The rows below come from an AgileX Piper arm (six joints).
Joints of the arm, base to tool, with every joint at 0 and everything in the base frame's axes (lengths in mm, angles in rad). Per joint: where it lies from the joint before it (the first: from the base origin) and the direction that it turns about. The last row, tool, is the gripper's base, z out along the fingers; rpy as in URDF.
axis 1: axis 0 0 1 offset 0 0 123
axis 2: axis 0 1 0 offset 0 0 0
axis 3: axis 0 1 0 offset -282.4 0 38.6
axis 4: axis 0.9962 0 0.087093 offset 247.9 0 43.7
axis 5: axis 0 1 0 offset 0 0 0
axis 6: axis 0.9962 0 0.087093 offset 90.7 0 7.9
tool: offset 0 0 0 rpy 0 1.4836 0
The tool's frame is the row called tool.
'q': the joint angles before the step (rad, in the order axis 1, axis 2, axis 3, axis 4, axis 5, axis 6). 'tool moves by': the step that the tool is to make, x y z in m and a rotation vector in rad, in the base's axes. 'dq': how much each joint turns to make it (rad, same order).
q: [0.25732 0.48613 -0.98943 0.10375 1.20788 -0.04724]
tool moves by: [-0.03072 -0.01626 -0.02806 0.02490 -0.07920 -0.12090]
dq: [-0.01540 -0.19188 0.12468 -0.09215 -0.02082 0.09365]
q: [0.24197 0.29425 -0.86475 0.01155 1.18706 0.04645]
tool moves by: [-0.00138 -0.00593 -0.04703 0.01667 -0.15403 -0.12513]
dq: [-0.06805 -0.18425 0.23795 -0.06870 -0.20689 0.04725]
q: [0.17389 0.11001 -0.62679 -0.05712 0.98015 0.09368]
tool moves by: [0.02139 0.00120 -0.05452 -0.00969 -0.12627 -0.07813]
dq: [-0.07934 -0.10912 0.27776 -0.02888 -0.29269 0.00913]
